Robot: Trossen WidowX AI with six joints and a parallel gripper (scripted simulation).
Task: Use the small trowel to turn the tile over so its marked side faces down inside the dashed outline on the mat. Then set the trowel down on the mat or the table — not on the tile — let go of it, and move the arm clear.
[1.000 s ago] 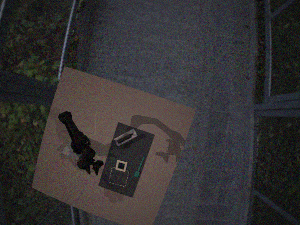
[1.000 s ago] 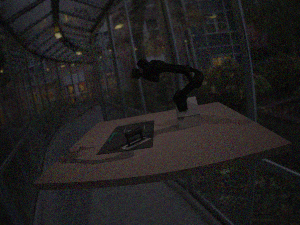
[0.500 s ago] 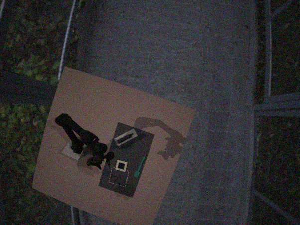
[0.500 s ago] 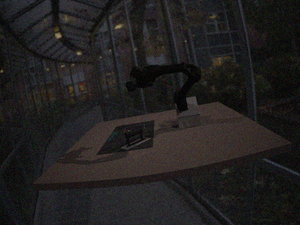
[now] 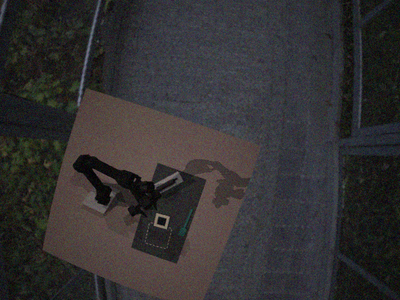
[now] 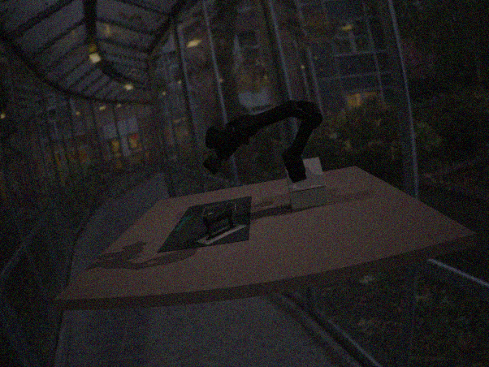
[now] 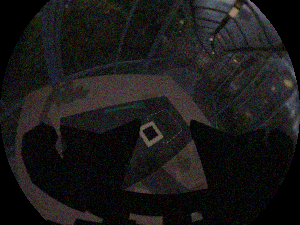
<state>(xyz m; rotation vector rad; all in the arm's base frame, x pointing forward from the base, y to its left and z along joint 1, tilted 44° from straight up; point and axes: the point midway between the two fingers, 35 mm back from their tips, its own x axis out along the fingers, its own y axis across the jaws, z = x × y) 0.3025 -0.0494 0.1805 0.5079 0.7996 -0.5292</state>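
Now: the dark mat 7 cm ahead of my gripper tip, 8 cm to the right of it and 27 cm below it. Also, from my gripper tip: green trowel (20 cm ahead, 11 cm to the right, 25 cm below); tile (4 cm ahead, 13 cm to the right, 25 cm below).
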